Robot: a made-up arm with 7 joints. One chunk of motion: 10 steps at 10 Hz.
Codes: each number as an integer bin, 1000 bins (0 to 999) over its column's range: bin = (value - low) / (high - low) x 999, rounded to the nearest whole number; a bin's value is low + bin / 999 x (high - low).
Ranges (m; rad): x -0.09..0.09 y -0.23..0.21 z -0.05..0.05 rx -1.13..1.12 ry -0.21..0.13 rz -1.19..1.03
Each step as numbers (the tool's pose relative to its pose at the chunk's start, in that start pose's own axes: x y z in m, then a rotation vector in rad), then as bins.
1 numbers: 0.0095 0.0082 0.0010 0.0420 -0.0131 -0.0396
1 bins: 552 541 509 520 579 518
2 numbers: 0.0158 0.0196 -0.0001 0.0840 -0.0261 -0.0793
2 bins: 587 567 499 539 540 500
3 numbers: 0.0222 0.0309 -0.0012 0.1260 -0.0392 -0.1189
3 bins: 623 592 488 558 502 482
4 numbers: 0.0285 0.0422 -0.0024 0.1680 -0.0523 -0.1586
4 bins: 658 618 476 576 463 464
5 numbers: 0.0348 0.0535 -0.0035 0.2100 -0.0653 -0.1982
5 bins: 693 644 465 595 425 446
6 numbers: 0.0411 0.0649 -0.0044 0.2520 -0.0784 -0.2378
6 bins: 728 670 456 614 387 428
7 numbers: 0.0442 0.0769 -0.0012 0.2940 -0.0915 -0.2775
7 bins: 745 697 488 632 348 411
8 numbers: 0.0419 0.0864 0.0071 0.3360 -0.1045 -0.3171
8 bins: 732 718 570 651 310 393
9 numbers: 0.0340 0.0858 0.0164 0.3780 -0.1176 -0.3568
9 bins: 688 717 663 670 271 375
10 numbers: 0.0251 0.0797 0.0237 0.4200 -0.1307 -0.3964
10 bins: 639 703 736 688 233 357
